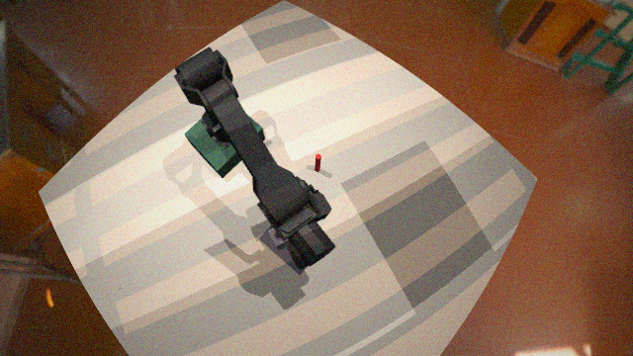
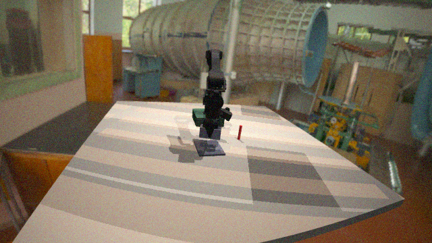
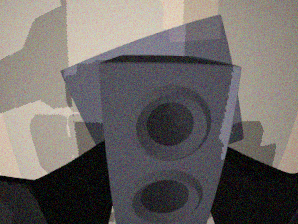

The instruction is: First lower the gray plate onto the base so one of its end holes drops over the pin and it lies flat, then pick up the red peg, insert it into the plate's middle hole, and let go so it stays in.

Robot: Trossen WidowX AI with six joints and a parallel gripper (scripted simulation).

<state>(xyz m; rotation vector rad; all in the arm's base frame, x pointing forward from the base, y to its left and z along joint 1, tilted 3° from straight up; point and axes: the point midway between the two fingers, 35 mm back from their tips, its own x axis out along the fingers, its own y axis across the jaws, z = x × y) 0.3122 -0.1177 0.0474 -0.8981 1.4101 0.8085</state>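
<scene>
The gray plate lies 30 mm above my gripper tip. The rest, counted from my gripper tip: red peg (200 mm to the left, 50 mm behind, 20 mm below); base (50 mm below, 10 mm to the left, 10 mm ahead).
</scene>
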